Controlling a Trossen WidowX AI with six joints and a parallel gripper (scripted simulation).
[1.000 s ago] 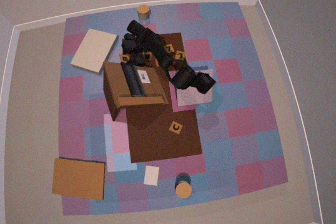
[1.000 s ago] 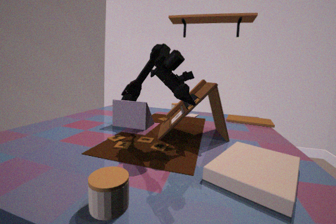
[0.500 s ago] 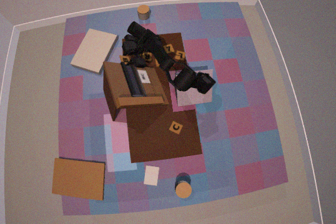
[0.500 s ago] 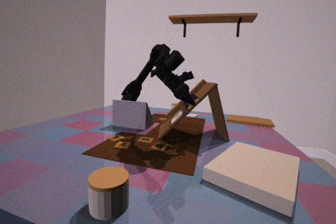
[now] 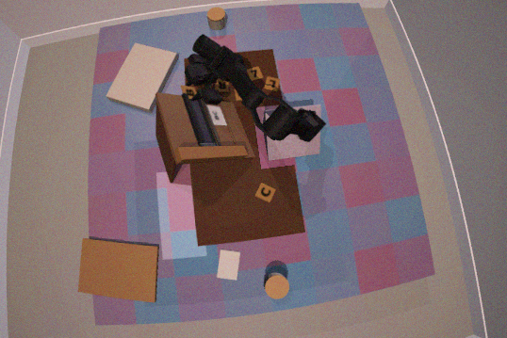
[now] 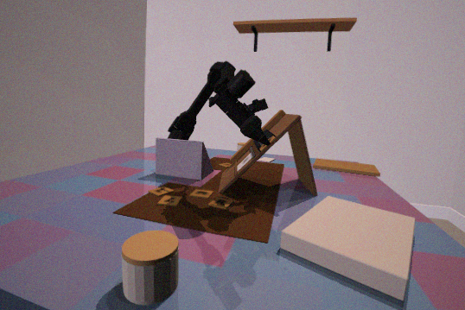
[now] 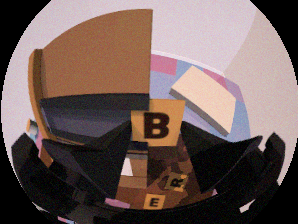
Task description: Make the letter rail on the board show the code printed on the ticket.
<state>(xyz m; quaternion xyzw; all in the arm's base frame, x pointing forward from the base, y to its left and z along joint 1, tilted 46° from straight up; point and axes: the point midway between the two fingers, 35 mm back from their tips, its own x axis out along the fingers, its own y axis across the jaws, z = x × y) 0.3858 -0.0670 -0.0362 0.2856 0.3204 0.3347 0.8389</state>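
Now: the white ticket 9 cm behind my gripper tip, 8 cm below it and 5 cm to the left of it. The rest, counted from my gripper tip: brown mat (20 cm behind, 17 cm below, 10 cm to the left); then cream slab (25 cm ahead, 16 cm to the right, 15 cm below); then orange letter tile (right at my gripper tip).
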